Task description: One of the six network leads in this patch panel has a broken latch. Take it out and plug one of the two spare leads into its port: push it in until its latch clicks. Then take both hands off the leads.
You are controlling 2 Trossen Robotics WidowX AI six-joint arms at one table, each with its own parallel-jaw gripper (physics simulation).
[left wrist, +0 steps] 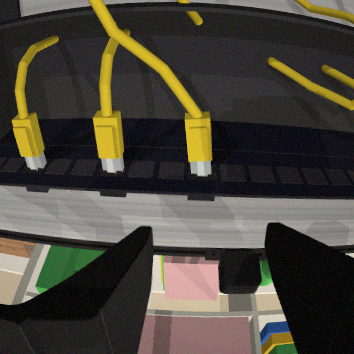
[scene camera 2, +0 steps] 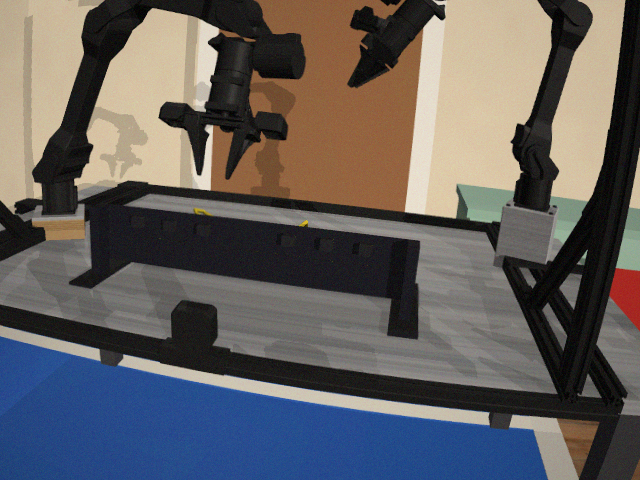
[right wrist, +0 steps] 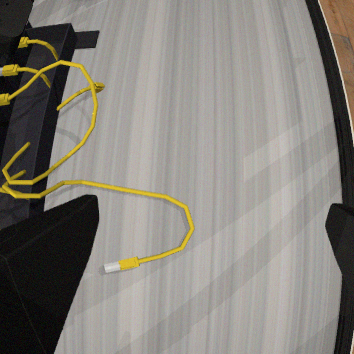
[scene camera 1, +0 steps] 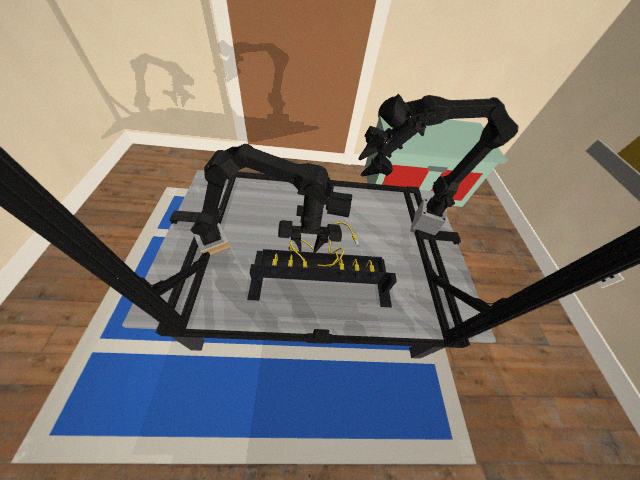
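Observation:
The black patch panel stands on the table with yellow leads in two groups of three. In the left wrist view the left group's leads sit in their ports, clear tips partly showing; I cannot tell which latch is broken. My left gripper is open and empty above the panel. A spare lead's plug lies on the table behind the panel. Another yellow end lies nearer the panel, under a looped cable. My right gripper is wide open, raised high at the back right.
Yellow cables cross and loop behind the panel. Black frame rails edge the grey table, with a black block on the front rail. Slanted black posts rise at both sides in scene camera 1. A green and red cabinet stands behind on the right.

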